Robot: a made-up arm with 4 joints.
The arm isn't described. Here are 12 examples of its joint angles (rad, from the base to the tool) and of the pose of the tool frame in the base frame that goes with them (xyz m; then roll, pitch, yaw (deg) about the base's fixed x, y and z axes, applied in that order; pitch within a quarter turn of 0, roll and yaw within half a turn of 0).
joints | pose
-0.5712 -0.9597 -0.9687 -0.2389 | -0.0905 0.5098 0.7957 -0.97 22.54 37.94
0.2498 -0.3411 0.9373 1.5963 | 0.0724 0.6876 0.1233 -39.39 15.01 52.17
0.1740 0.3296 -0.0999 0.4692 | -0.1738 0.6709 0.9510 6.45 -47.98 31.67
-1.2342 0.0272 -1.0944 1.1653 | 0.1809 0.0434 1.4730 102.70 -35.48 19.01
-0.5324 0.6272 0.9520 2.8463 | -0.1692 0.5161 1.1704 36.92 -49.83 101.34
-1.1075 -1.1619 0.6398 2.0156 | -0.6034 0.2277 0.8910 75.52 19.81 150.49
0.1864 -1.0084 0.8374 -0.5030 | 0.4549 0.1570 0.4674 -139.31 -57.44 38.22
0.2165 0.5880 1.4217 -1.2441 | 0.2239 0.1120 0.7827 -15.34 -42.62 -119.23
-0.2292 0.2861 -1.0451 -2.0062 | 0.1622 -0.0068 0.5926 -9.72 31.61 -63.47
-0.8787 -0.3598 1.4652 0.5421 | -0.0282 0.2609 0.1028 -88.10 34.66 -4.80
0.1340 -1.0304 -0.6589 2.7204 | -0.4740 -0.0509 0.8506 29.87 -25.85 169.40
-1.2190 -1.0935 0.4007 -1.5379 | 0.2073 0.1681 0.7283 -110.01 -24.77 16.13
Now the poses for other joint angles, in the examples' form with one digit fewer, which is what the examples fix.
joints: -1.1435 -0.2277 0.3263 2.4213
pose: -0.156 0.451 1.303 73.9 -37.1 98.4
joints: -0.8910 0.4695 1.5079 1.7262
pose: 0.032 0.895 0.594 38.5 39.7 61.0
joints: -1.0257 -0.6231 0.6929 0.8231
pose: -0.361 0.544 0.429 -11.1 53.9 59.9
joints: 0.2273 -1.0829 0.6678 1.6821
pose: -0.066 0.267 -0.081 -51.8 49.3 48.2
